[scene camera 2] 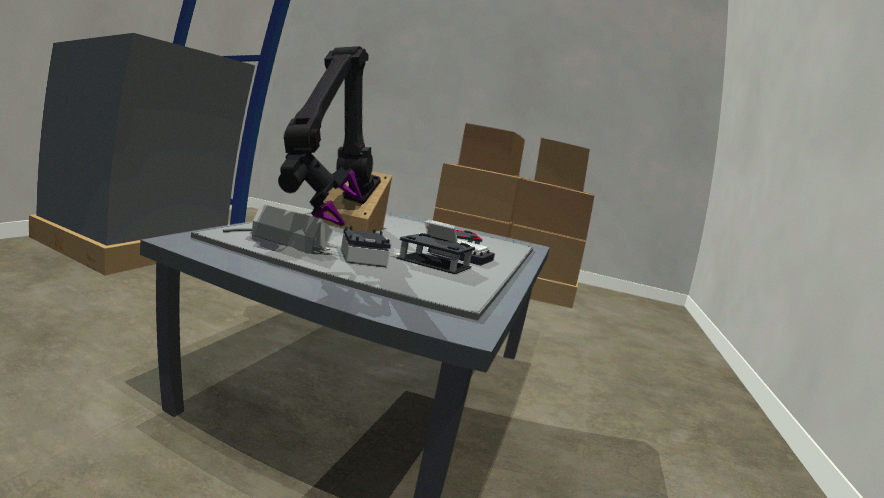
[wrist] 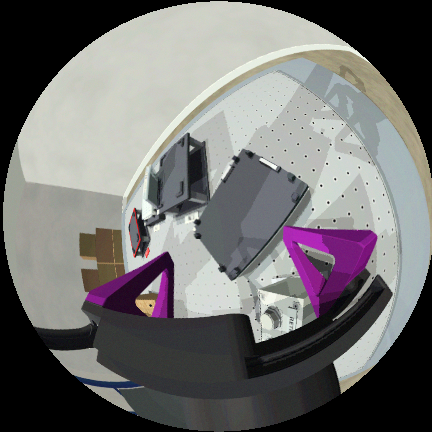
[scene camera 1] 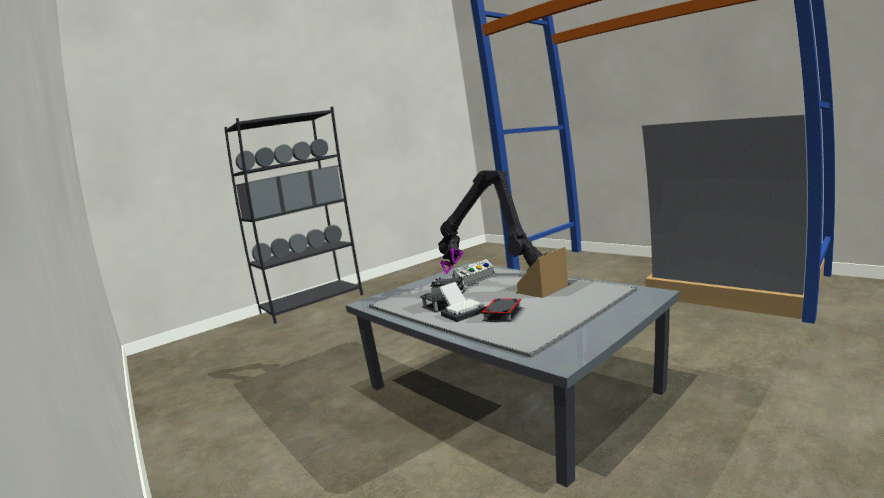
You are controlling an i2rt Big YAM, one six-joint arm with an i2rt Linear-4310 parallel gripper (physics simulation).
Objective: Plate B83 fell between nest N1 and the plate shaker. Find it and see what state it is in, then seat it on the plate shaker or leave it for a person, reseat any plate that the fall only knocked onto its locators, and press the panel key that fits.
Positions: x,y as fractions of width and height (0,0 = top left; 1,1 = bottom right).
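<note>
Gripper, mine (scene camera 2: 0.40,0.42) (wrist: 0.53,0.57): open, holding nothing. Button box (scene camera 2: 0.35,0.47) (wrist: 0.66,0.71). Grey device (wrist: 0.57,0.51).
</note>
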